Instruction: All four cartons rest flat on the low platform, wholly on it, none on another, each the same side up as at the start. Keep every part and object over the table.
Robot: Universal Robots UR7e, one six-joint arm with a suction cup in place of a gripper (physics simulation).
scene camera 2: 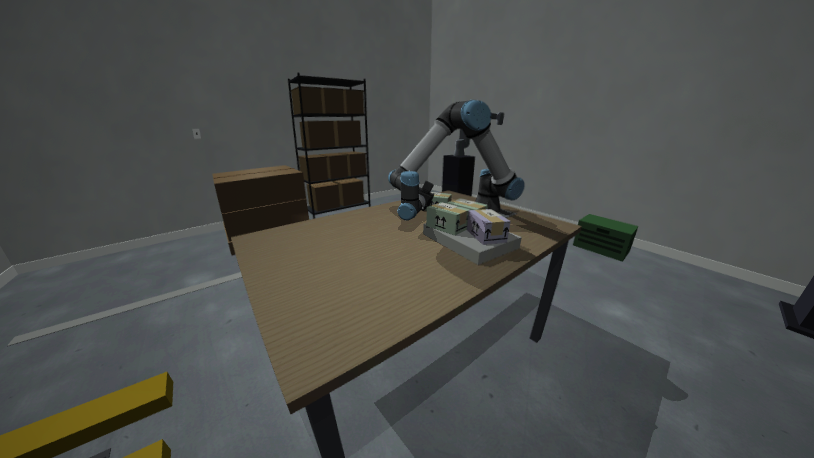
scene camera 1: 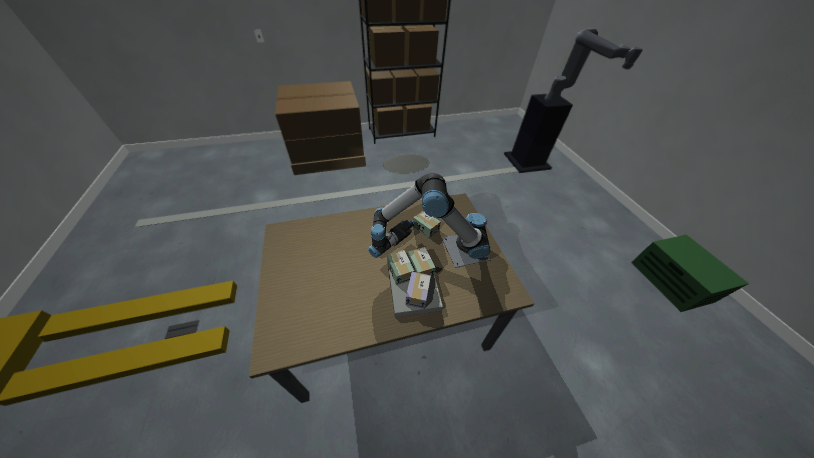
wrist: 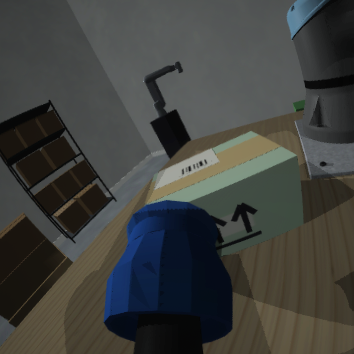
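A green carton [scene camera 1: 426, 224] [scene camera 2: 441, 197] [wrist: 260, 200] stands on the wooden table near the arm's base, arrows pointing up. My suction cup [scene camera 1: 410, 224] [wrist: 172, 210] is off and holds nothing; it points sideways at this carton's arrowed side, and a gap seems to lie between them. The cup is hidden in scene camera 2. On the low grey platform [scene camera 1: 418, 309] [scene camera 2: 479, 253] are a green carton [scene camera 1: 400, 267] [scene camera 2: 447, 219], a second green carton [scene camera 1: 421, 261] [scene camera 2: 471, 203] and a lilac carton [scene camera 1: 419, 289] [scene camera 2: 488, 226], set at an angle. The green cartons' undersides at the platform's far edge are hidden.
The arm's base plate [scene camera 1: 453, 256] [wrist: 327, 165] lies right of the table carton. My wrist joints [scene camera 1: 377, 232] [scene camera 2: 408, 196] hang low, left of the platform cartons. The table [scene camera 1: 318, 284] [scene camera 2: 352, 273] has its near edge close to the platform.
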